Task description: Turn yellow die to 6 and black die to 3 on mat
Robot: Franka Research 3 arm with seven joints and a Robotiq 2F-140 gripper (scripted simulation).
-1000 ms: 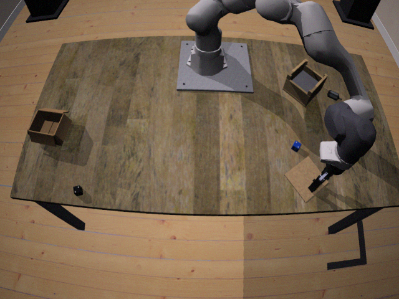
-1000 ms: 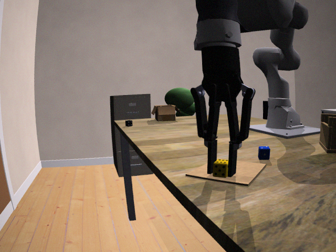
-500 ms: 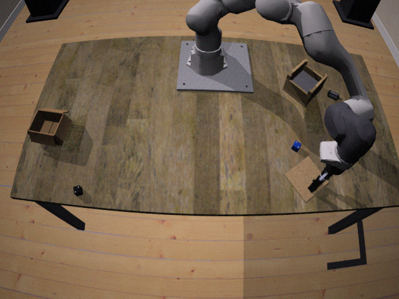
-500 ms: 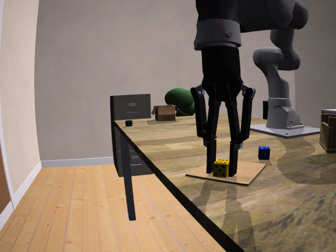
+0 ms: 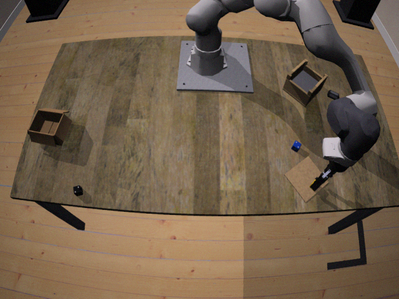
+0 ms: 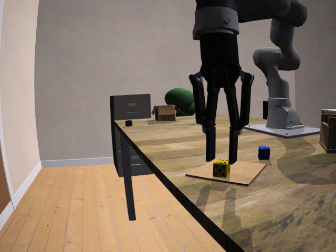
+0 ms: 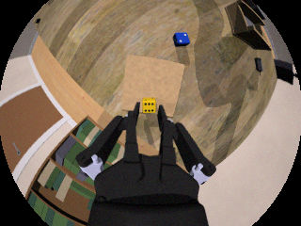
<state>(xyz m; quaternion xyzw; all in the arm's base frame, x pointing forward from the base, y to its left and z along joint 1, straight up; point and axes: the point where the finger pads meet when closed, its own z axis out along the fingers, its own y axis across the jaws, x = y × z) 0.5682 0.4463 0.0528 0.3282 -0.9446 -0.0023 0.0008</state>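
Right now my hand is 50 mm above the yellow die. The rest, counted from my hand: tan mat 60 mm below, 40 mm behind, 30 mm to the right; then blue die 170 mm behind, 70 mm to the right, 50 mm below; then wooden crate 490 mm behind, 20 mm below, 10 mm to the left.
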